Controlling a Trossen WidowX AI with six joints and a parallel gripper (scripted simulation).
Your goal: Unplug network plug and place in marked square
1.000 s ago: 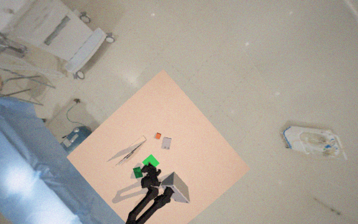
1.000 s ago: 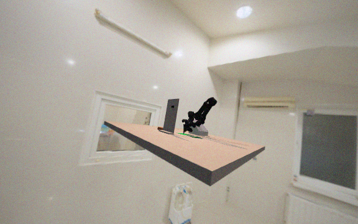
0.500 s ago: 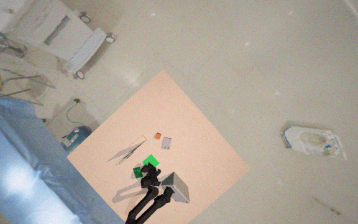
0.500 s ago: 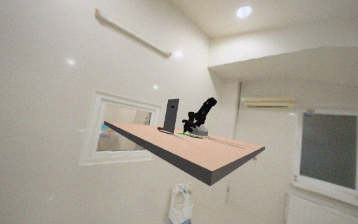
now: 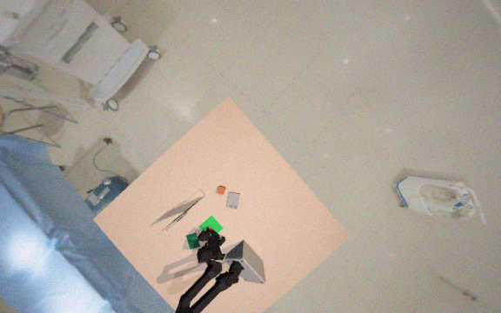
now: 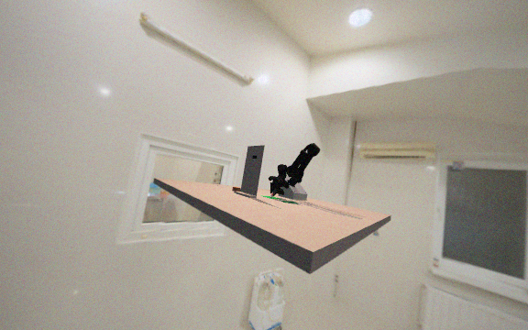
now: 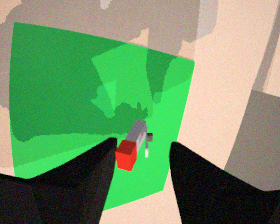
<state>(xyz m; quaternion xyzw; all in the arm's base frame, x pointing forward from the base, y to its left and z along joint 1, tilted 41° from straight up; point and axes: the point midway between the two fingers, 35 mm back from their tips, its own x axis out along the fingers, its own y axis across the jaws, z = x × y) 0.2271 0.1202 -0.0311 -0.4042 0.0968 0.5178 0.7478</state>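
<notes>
Now: the network plug 10 mm below my gripper tip. Round my gripper tip: green marked square: 20 mm below, 10 mm to the right, 10 mm behind; then grey upright panel: 200 mm ahead, 130 mm above; then dark green patch: 150 mm to the left, 20 mm below, 20 mm behind.
</notes>
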